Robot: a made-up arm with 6 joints.
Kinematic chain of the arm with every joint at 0, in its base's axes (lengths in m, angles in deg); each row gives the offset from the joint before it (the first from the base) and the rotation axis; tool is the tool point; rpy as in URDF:
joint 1: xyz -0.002 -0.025 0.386 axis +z
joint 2: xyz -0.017 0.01 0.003 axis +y
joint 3: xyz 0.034 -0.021 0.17 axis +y
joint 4: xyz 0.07 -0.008 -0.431 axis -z
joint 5: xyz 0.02 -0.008 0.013 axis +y
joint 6: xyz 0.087 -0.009 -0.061 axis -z
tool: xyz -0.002 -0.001 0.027 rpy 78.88 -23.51 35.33
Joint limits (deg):
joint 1: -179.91..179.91
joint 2: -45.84..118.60
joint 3: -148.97..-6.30
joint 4: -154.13..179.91
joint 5: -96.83..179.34
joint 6: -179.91..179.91
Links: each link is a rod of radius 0.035 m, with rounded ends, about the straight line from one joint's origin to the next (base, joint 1, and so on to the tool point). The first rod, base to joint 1, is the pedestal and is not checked.
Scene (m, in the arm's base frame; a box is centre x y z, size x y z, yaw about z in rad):
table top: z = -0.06
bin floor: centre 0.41 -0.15 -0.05 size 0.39 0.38 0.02 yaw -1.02
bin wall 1: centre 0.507 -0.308 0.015 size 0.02 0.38 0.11 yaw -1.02
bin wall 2: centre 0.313 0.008 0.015 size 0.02 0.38 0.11 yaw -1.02
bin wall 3: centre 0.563 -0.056 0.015 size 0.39 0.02 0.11 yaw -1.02
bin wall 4: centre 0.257 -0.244 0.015 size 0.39 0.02 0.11 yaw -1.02
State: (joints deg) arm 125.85 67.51 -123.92 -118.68 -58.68 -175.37
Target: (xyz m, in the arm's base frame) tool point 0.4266 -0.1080 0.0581
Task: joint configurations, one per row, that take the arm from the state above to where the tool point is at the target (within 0.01 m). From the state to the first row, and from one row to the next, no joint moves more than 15 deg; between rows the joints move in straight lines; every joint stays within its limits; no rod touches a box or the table.
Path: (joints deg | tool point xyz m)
1: 112.58 64.77 -126.25 -118.00 -60.99 -175.19 | -0.2531 0.3948 0.2962
2: 99.32 62.04 -128.59 -117.31 -63.31 -175.01 | -0.1493 0.4480 0.3373
3: 86.05 59.30 -130.92 -116.63 -65.62 -174.83 | -0.0345 0.4722 0.3788
4: 72.79 56.57 -133.25 -115.95 -67.93 -174.65 | 0.0824 0.4654 0.4202
5: 59.52 53.83 -135.59 -115.26 -70.24 -174.47 | 0.1927 0.4284 0.4614
6: 46.26 51.10 -137.92 -114.58 -72.56 -174.29 | 0.2882 0.3647 0.5020
7: 32.99 48.36 -140.25 -113.90 -74.87 -174.11 | 0.3624 0.2797 0.5418
8: 19.72 45.63 -142.59 -113.21 -77.18 -173.93 | 0.4105 0.1806 0.5804
9: 9.86 56.67 -140.44 -120.00 -64.72 -174.48 | 0.4773 0.1253 0.4552
10: -0.01 67.71 -138.30 -126.80 -52.25 -175.02 | 0.5060 0.0468 0.3205
11: -9.87 78.75 -136.16 -133.59 -39.78 -175.57 | 0.4888 -0.0373 0.1851
12: -19.73 89.79 -134.02 -140.38 -27.32 -176.11 | 0.4266 -0.1080 0.0581

